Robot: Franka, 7 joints.
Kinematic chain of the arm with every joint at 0, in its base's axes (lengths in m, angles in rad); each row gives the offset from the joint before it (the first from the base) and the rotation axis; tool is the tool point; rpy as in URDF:
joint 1: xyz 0 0 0.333 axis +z
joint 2: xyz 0 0 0 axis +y
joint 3: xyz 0 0 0.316 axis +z
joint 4: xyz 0.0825 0 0 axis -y
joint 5: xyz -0.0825 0 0.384 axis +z
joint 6: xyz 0 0 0 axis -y
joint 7: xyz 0.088 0 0 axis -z
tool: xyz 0 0 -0.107 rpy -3.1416 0 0
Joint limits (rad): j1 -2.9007..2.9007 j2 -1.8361..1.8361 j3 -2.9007..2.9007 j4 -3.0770..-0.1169 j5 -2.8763..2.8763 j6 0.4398..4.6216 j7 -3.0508..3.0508
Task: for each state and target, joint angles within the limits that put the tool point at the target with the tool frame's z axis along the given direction. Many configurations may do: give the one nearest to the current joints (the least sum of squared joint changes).
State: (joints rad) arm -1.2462 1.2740 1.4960 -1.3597 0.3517 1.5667 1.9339
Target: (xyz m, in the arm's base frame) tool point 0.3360 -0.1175 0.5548 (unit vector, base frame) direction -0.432 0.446 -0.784
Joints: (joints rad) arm -1.8804 1.3029 2.1938 -2.0973 -0.2672 1.0699 1.9339
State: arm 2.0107 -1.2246 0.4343 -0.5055 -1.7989 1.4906 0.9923
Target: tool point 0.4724 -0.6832 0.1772 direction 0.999 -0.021 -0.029
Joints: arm 2.2043 -1.8361 0.8608 -0.1872 -2.3567 2.0812 0.9923
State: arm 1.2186 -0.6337 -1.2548 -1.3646 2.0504 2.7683 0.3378
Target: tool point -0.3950 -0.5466 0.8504 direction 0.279 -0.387 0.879
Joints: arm 0.4626 -0.8351 -1.7025 -0.6085 1.5674 2.2799 0.3378
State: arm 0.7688 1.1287 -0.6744 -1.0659 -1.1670 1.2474 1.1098
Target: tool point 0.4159 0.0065 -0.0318 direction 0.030 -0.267 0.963
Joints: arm 0.8906 1.6535 -0.4908 -1.6684 -1.0664 0.7769 1.1098
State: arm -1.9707 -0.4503 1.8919 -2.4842 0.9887 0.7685 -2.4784
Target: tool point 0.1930 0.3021 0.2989 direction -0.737 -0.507 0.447
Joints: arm -1.6665 -0.4693 2.5211 -2.1289 0.3392 0.4398 -2.4784
